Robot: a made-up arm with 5 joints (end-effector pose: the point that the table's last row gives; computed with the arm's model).
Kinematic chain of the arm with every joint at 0, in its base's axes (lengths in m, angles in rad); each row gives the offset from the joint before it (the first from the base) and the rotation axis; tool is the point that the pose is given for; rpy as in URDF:
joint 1: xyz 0.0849 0 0.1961 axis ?
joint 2: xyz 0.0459 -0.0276 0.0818 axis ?
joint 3: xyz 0.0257 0 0.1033 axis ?
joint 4: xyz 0.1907 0 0.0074 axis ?
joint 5: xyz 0.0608 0.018 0 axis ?
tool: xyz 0 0 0 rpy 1.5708 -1.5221 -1.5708
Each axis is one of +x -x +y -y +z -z.
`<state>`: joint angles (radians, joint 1 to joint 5).
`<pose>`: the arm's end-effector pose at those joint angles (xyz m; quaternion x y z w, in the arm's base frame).
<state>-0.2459 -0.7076 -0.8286 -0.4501 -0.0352</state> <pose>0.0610 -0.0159 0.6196 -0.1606 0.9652 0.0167 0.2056</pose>
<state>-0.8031 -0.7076 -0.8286 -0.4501 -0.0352</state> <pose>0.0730 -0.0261 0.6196 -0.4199 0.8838 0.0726 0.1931</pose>
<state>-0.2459 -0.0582 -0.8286 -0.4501 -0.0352</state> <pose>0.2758 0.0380 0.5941 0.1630 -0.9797 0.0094 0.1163</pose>
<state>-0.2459 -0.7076 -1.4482 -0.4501 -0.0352</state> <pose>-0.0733 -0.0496 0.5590 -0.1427 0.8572 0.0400 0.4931</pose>
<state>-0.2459 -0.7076 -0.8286 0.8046 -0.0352</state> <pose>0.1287 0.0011 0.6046 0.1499 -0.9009 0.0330 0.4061</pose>
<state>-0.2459 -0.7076 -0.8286 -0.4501 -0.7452</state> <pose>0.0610 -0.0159 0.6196 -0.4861 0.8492 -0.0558 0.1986</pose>
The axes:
joint 1: -z
joint 2: +y
joint 3: +y
joint 4: +y
joint 5: -x

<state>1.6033 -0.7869 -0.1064 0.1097 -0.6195</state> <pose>0.0705 -0.1473 0.5652 -0.4162 -0.8244 -0.3478 0.1616</pose>
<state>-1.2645 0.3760 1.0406 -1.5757 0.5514</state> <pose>0.1557 0.1920 0.1869 0.2829 -0.7065 0.5014 0.4115</pose>
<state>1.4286 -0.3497 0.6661 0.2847 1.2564</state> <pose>0.1134 -0.2670 0.2971 -0.4513 -0.1165 -0.0975 0.8794</pose>
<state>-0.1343 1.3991 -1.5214 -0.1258 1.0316</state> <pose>0.4820 0.0440 0.3158 -0.3249 -0.7192 0.3255 0.5208</pose>
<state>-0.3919 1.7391 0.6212 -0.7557 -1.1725</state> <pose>0.0989 -0.0046 0.0349 -0.0122 0.0117 -0.4028 0.9151</pose>
